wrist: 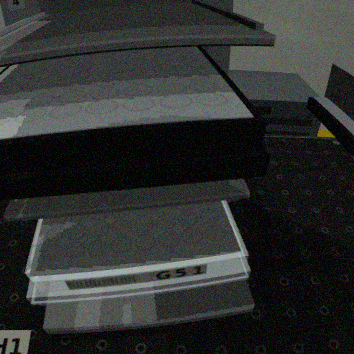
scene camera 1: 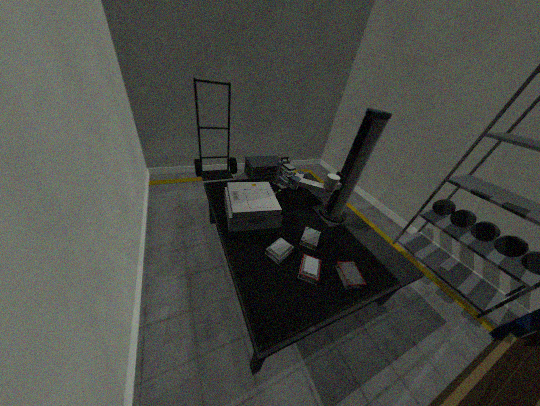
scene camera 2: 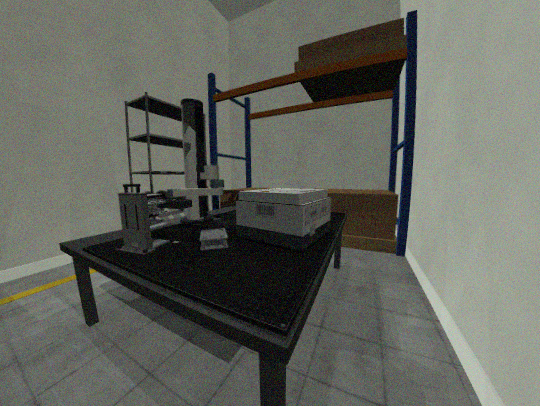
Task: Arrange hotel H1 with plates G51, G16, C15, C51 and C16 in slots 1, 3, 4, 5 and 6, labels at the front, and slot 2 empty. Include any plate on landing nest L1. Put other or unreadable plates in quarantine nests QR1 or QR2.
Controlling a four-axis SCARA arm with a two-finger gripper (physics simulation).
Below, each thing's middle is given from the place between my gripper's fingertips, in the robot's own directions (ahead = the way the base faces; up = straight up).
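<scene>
Rack base (wrist: 234,297): 2 cm ahead of my hand, 3 cm right of it, 14 cm below it.
</scene>
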